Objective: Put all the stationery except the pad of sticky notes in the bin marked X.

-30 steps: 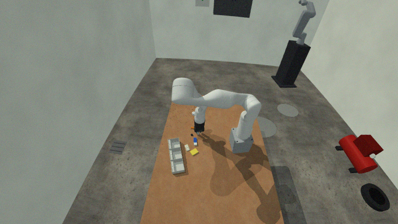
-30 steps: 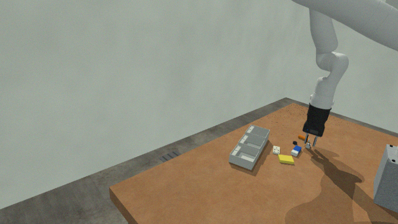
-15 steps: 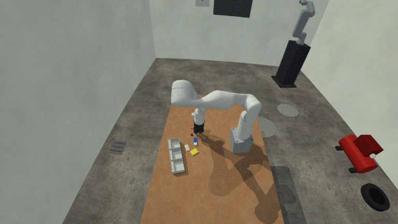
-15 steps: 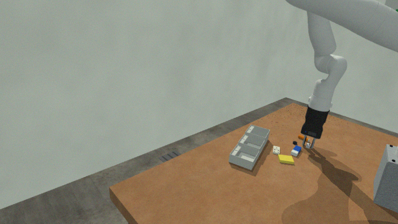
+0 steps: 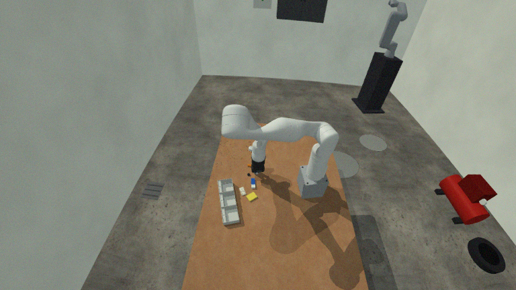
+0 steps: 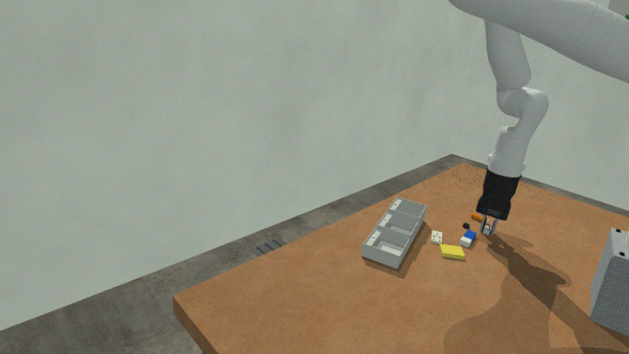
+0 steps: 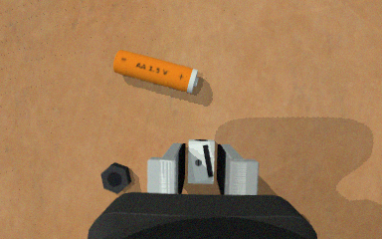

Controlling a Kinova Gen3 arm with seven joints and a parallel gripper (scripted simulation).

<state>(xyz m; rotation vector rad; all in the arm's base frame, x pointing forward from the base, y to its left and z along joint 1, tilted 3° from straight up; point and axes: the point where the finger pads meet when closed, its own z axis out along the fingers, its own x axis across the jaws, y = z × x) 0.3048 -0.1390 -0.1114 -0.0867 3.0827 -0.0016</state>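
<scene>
Right now the white sharpener is 1 cm below my hand. The rest, counted from my hand: orange marker: 3 cm ahead, 5 cm to the right, 1 cm below; black nut: 5 cm ahead, 1 cm to the left, 2 cm below; eraser: 3 cm ahead, 9 cm to the left, 1 cm below.
</scene>
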